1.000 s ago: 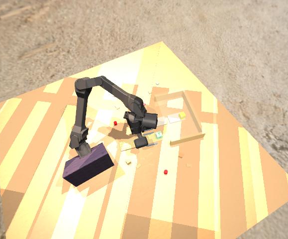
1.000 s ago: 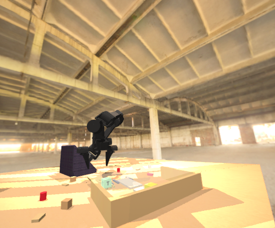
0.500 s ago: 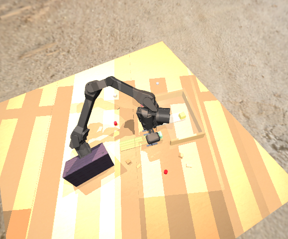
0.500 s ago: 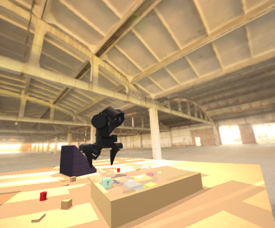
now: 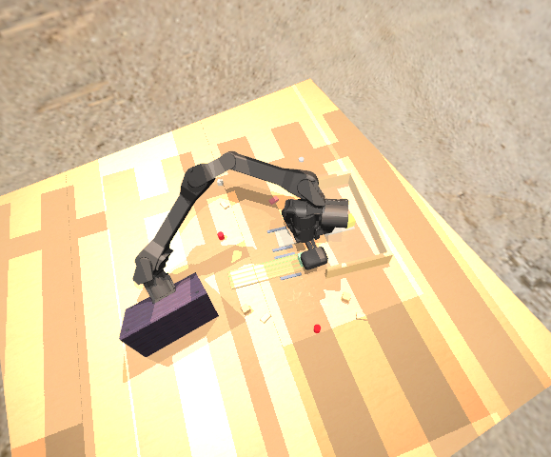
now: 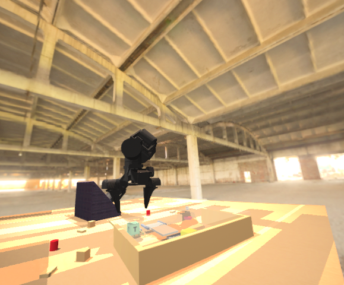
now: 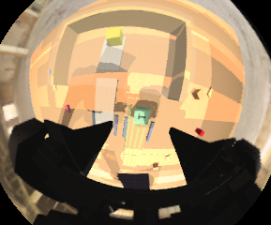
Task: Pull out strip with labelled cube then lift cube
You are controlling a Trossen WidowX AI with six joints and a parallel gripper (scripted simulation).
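Now: the grey strip 4 cm ahead of my gripper tip, 8 cm to the left of it and 7 cm below it.
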